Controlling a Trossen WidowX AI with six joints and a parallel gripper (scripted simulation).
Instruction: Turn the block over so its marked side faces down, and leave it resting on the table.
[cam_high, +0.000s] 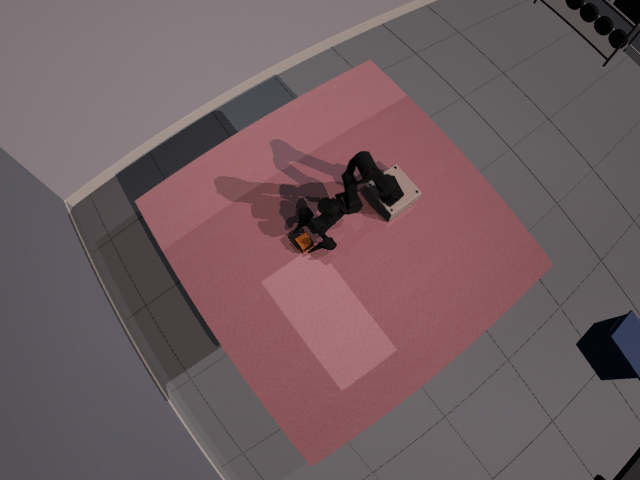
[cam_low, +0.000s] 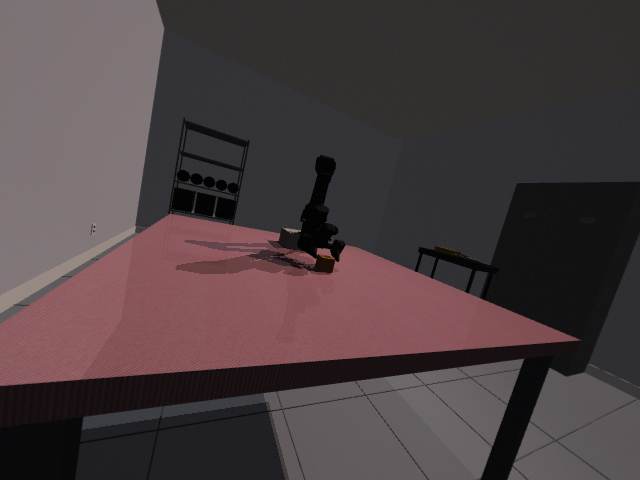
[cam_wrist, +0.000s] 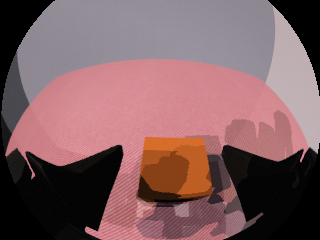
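Now: gripper tip 30 mm past the block and 20 mm above it.
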